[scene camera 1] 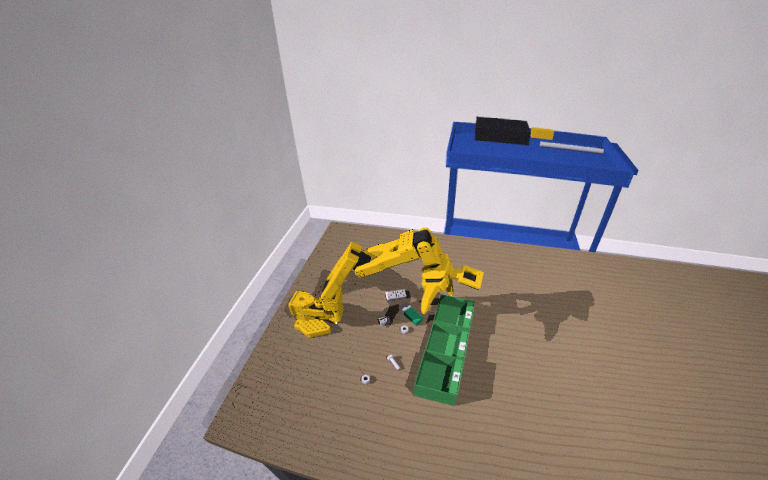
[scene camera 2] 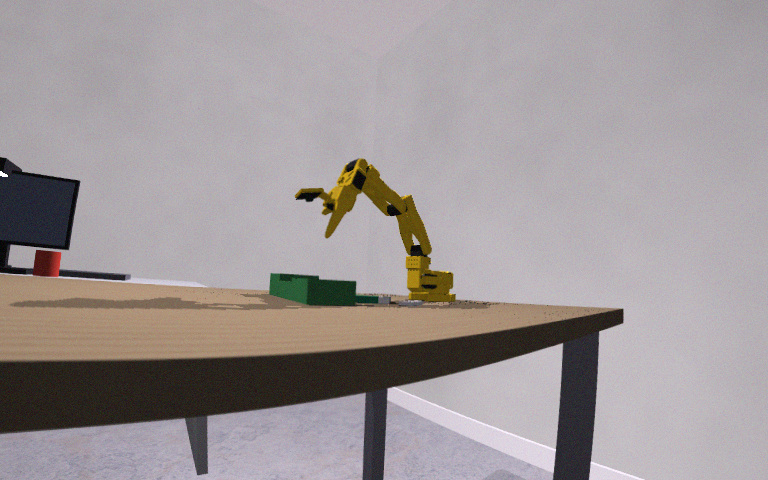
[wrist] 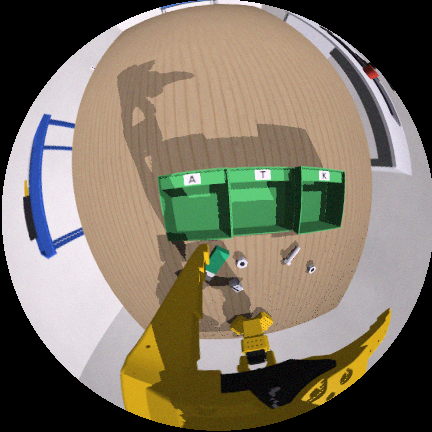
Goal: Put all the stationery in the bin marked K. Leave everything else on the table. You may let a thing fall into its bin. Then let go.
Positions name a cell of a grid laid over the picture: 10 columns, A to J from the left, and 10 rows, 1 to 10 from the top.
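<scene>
Green three-compartment bin row (scene camera 1: F8) visible to me. I also see the green three-compartment bin row (scene camera 2: D7), and the wrist view shows the green three-compartment bin row (wrist: F5).
</scene>
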